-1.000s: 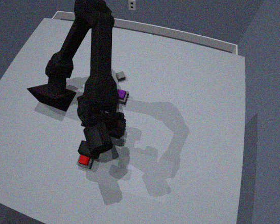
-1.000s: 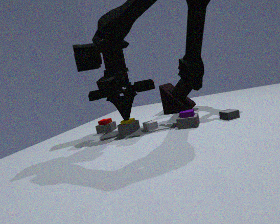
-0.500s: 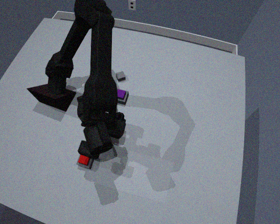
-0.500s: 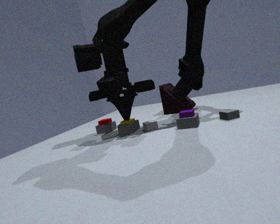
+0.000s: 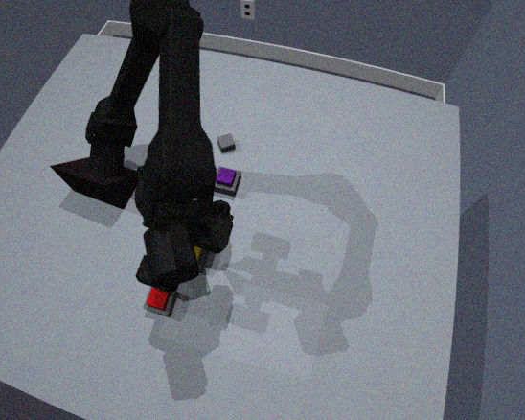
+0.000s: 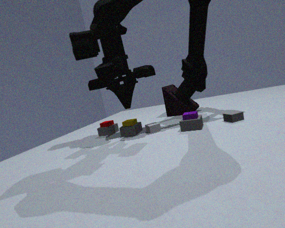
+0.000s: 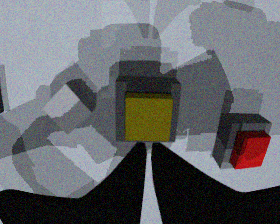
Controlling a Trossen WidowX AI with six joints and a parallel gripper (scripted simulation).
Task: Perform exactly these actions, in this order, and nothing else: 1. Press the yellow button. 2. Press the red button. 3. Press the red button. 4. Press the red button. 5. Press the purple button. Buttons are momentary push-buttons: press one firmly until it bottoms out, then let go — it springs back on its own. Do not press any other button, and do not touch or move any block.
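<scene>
Right now my gripper tip is 4 cm above the yellow button. Also, from my gripper tip: white block (1 cm behind, 6 cm to the left, 6 cm below); then red button (1 cm behind, 10 cm to the right, 4 cm below); then purple button (1 cm behind, 17 cm to the left, 4 cm below).
</scene>
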